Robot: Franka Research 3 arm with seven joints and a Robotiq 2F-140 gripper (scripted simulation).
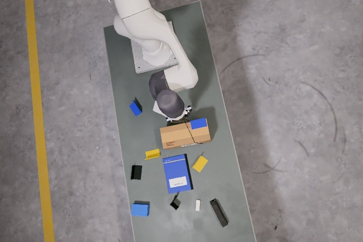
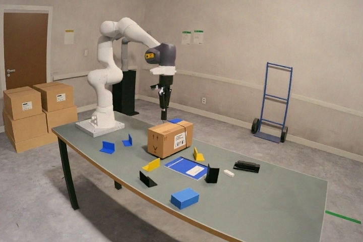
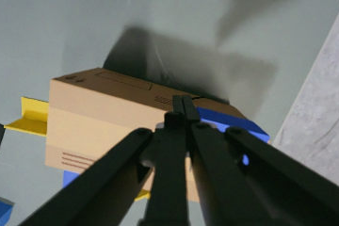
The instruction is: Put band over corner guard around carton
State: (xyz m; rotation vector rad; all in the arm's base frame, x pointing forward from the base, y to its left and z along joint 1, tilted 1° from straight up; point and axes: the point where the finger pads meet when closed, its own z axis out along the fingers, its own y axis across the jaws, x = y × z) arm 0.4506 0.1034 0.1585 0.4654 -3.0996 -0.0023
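Now: hand 7 cm to the right of the blue corner guard, 6 cm above it and 2 cm short of it. From my hand the other things lie so: black tool (50 cm ahead, 17 cm below, 8 cm to the left); white piece (45 cm ahead, 19 cm below, 2 cm to the right); brown carton (11 cm below, 7 cm ahead, 1 cm to the right).
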